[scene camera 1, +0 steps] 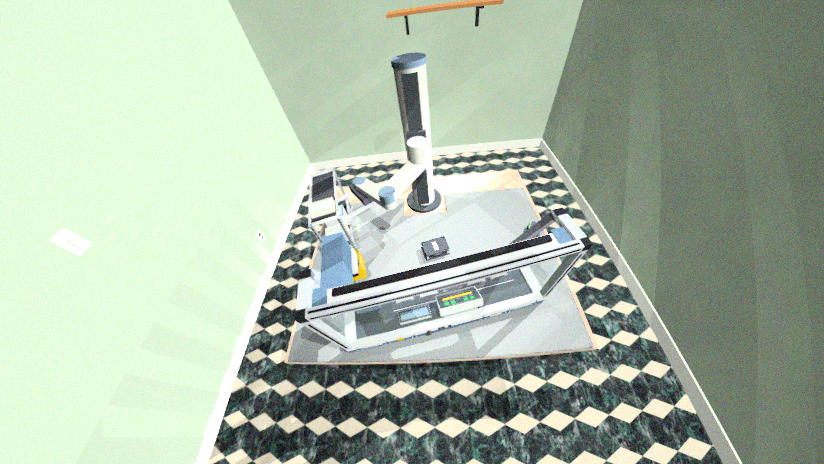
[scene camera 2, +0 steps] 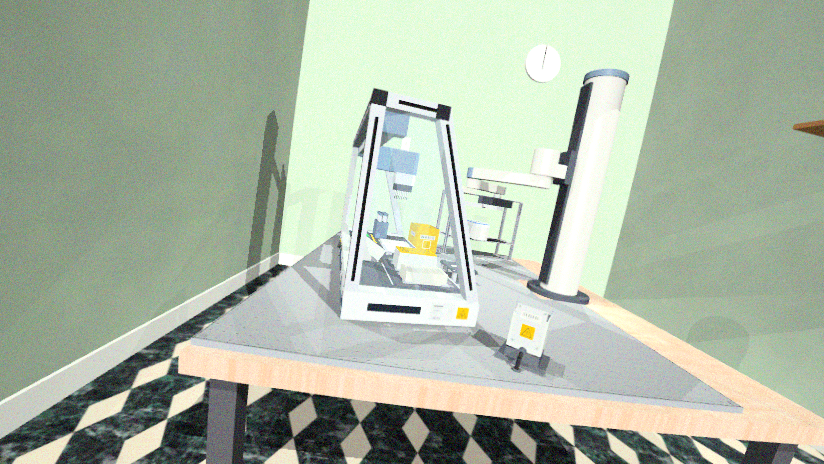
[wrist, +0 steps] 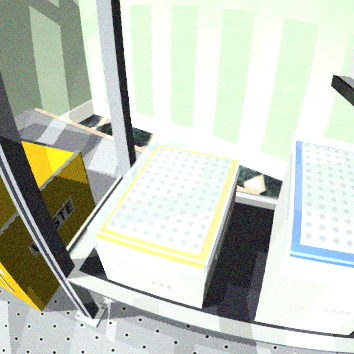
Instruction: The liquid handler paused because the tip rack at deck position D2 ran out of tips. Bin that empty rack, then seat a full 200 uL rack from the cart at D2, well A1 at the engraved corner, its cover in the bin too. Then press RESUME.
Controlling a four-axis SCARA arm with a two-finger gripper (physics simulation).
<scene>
In view: a yellow waste bin [wrist: 60, 174].
</scene>
